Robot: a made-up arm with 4 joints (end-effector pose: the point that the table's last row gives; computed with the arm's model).
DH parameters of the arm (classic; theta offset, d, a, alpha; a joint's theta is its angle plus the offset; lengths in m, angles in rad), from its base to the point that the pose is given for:
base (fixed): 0 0.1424 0 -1.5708
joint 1: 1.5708 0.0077 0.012 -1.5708
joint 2: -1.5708 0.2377 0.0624 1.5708
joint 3: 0 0.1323 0.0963 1.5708
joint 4: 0 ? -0.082 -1.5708
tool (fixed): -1.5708 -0.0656 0 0
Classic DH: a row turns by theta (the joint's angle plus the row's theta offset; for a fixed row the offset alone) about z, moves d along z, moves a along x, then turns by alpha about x.
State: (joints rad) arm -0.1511 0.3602 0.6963 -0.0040
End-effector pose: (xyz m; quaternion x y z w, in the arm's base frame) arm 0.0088 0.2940 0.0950 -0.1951 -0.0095 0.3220 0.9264
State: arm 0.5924 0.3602 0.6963 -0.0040
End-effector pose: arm -0.0256 0.2940 0.1015 -0.0648 0.3277 0.3708 0.8666
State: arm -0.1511 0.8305 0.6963 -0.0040
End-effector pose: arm 0.0277 0.2465 -0.0294 -0.4034 0.0718 0.2828 0.8672
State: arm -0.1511 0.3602 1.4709 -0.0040
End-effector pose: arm -0.2041 0.3924 0.0251 -0.1837 0.0635 0.6483 0.7362
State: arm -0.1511 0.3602 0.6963 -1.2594
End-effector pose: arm -0.0054 0.3337 0.2109 -0.7020 -0.1968 0.2550 0.6352
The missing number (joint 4, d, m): 0.3236
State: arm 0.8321 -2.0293 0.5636 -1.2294
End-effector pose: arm 0.1113 -0.2673 0.2003 0.3355 0.1036 -0.1660 0.9215
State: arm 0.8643 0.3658 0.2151 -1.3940
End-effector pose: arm 0.1421 0.2183 0.1654 -0.6566 0.2174 0.4058 0.5974
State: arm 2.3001 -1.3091 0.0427 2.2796
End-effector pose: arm 0.1599 -0.0299 -0.1039 -0.4154 0.1982 0.8822 0.0996
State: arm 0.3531 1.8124 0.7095 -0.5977
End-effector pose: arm -0.0916 0.0645 -0.1444 -0.8120 0.2541 0.4346 0.2953
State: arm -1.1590 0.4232 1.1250 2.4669
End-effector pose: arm -0.0455 0.4643 -0.1431 0.5672 0.2010 0.4511 0.6591
